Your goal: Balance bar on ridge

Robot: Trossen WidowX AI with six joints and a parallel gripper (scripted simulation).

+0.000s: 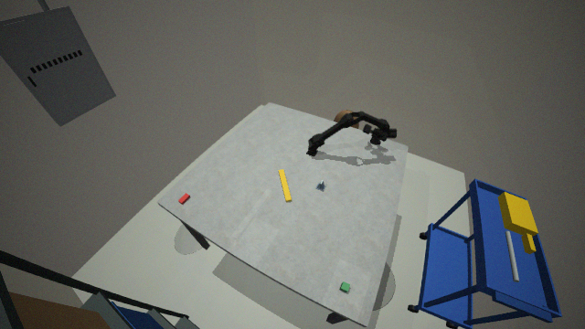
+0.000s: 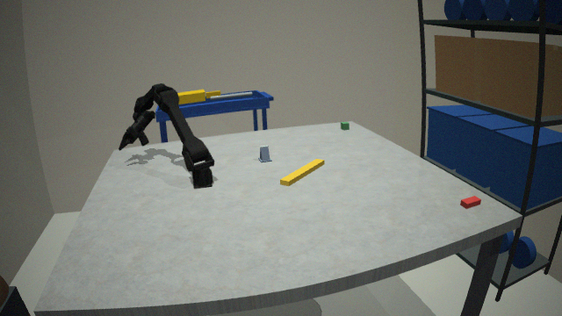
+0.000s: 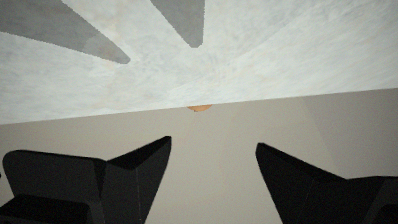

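Right now the yellow bar is 700 mm ahead of my gripper tip, 360 mm to the right of it and 70 mm below it. From my gripper tip the other things lie so: red block: 1090 mm ahead, 840 mm to the right, 70 mm below; green block: 1090 mm ahead, 160 mm to the left, 60 mm below.
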